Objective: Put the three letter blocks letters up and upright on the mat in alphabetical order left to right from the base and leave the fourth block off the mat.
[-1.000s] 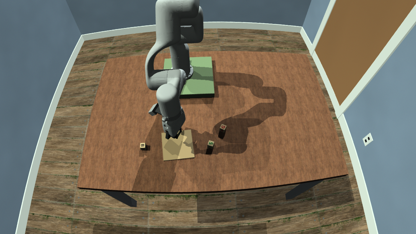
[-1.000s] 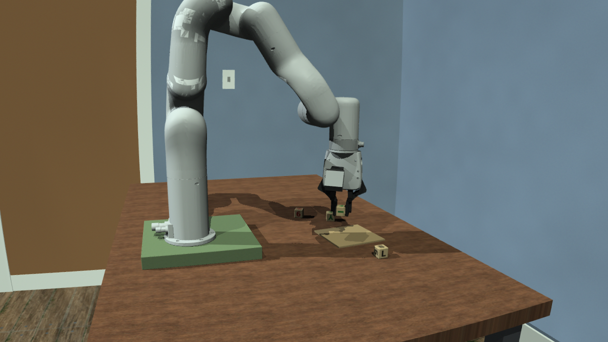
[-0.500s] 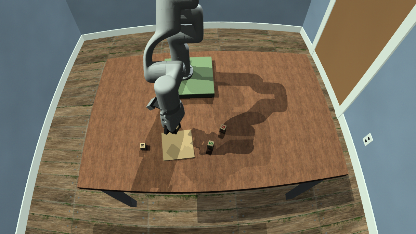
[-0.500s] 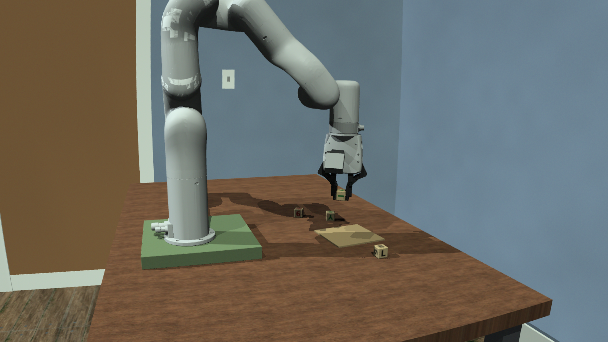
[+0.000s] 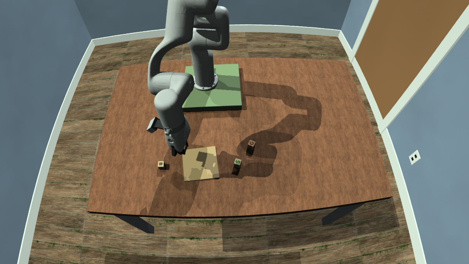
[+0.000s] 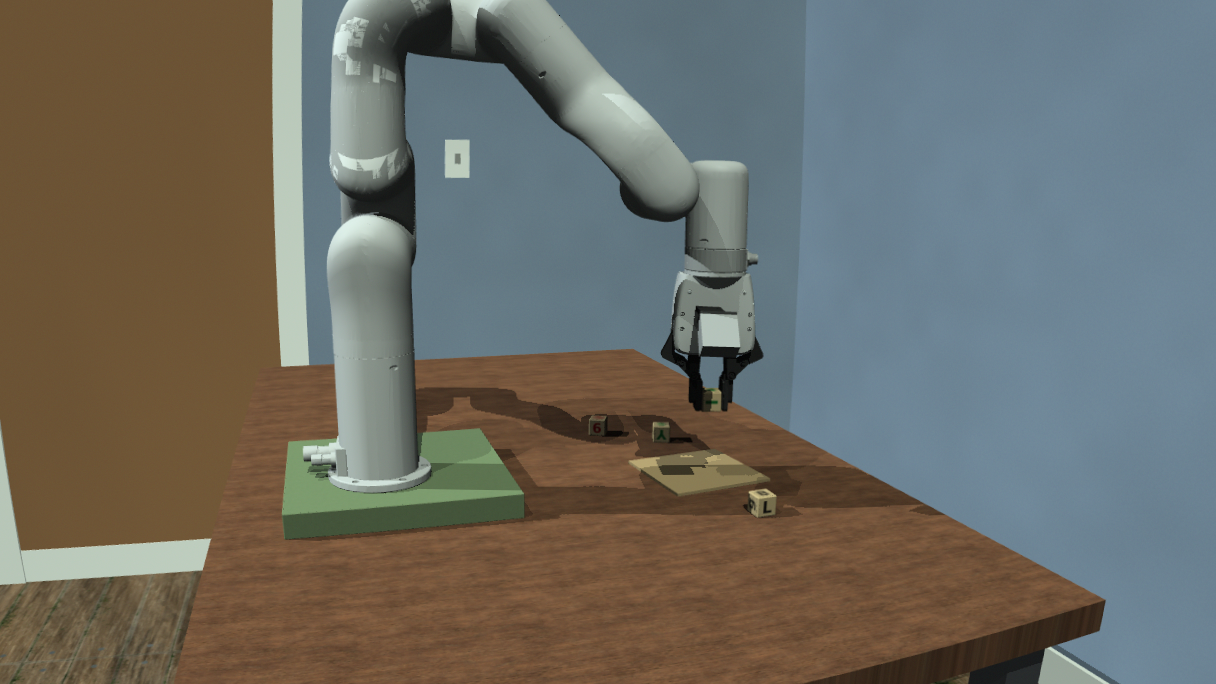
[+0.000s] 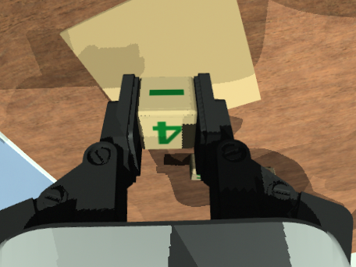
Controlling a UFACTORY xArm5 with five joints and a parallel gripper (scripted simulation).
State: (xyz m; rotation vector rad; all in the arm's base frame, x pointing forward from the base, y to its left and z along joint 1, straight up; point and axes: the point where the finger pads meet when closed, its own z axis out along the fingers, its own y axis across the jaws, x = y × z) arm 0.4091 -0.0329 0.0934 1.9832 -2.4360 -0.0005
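The tan mat is 12 cm below my hand, 5 cm to the left of it and 1 cm ahead of it. The rest, counted from my hand: cream block 1 cm below.
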